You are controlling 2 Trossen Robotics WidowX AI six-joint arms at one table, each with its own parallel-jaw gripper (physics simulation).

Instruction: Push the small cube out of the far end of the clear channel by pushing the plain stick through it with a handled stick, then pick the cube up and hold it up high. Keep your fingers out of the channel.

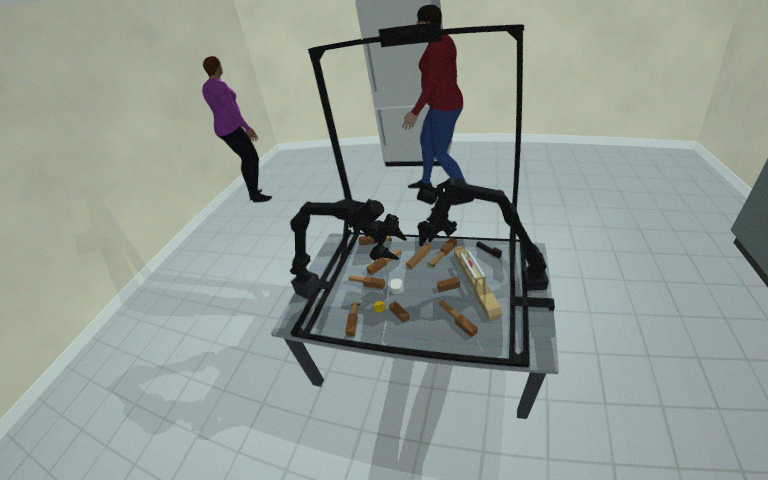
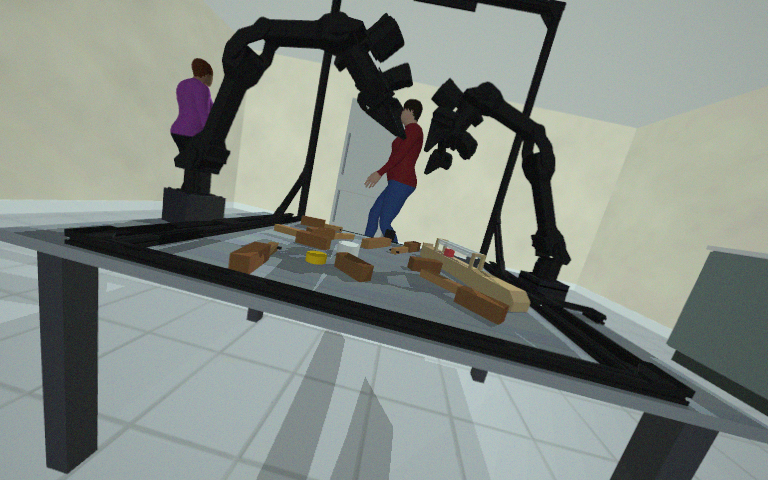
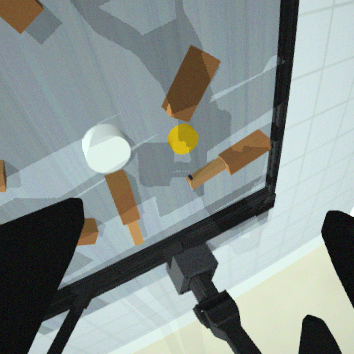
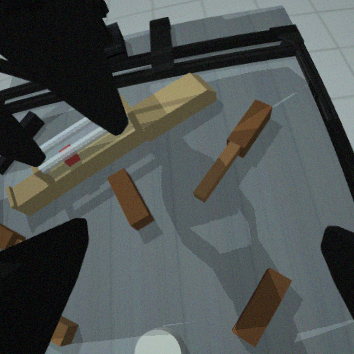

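Observation:
A small red cube (image 1: 470, 263) (image 2: 448, 252) (image 4: 72, 159) sits inside the clear channel on a long pale wooden base (image 1: 489, 305) (image 2: 512, 297) (image 4: 175, 97) at the table's right. I cannot make out the plain stick. Several brown handled sticks lie about, one (image 1: 465, 324) (image 2: 481, 305) (image 4: 250, 125) near the base and one with a dark tip (image 1: 351, 322) (image 2: 249, 257) (image 3: 245, 152) at the front left. My left gripper (image 1: 437, 229) (image 2: 427, 160) (image 3: 205, 216) is open and empty above the table's back. My right gripper (image 1: 400, 249) (image 4: 207, 234) is open and empty, left of it.
A white cylinder (image 1: 395, 285) (image 2: 347, 247) (image 3: 106, 148) and a yellow disc (image 1: 378, 306) (image 2: 316, 257) (image 3: 183, 139) stand mid-table. Brown blocks (image 1: 399, 311) (image 1: 448, 284) lie nearby. A black object (image 1: 488, 249) lies behind the base. The grippers hover close together.

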